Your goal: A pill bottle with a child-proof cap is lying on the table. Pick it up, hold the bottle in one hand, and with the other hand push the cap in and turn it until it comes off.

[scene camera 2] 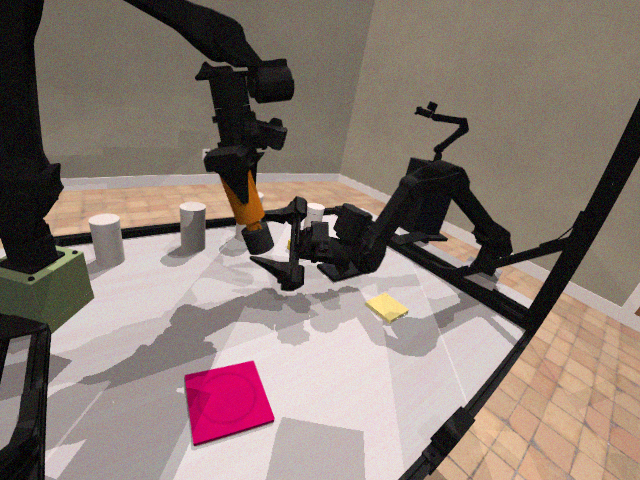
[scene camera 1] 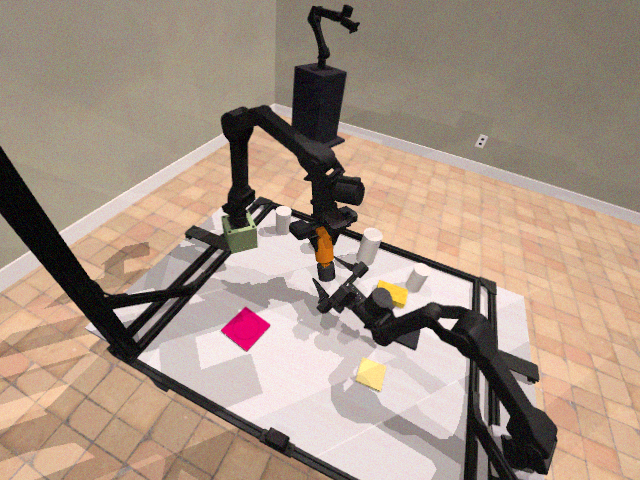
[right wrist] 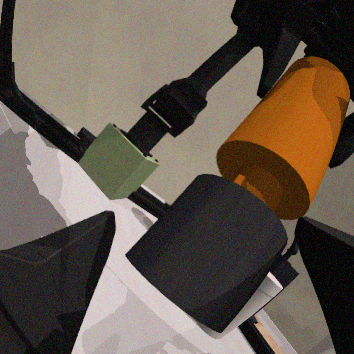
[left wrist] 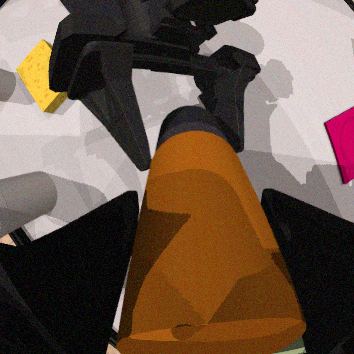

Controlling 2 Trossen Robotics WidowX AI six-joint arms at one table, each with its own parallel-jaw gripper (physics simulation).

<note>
In view: my left gripper (scene camera 2: 249, 198), my right gripper (scene camera 2: 252, 234), an orange pill bottle (scene camera 2: 249, 214) and a dark cap (scene camera 2: 259, 241).
The orange pill bottle shows as well in the right wrist view (right wrist: 280, 151) and in the left wrist view (left wrist: 204, 264). The dark cap also shows in the right wrist view (right wrist: 208, 252) and in the left wrist view (left wrist: 187, 117). My left gripper is seen too in scene camera 1 (scene camera 1: 325, 248), in the right wrist view (right wrist: 299, 128) and in the left wrist view (left wrist: 200, 199).
</note>
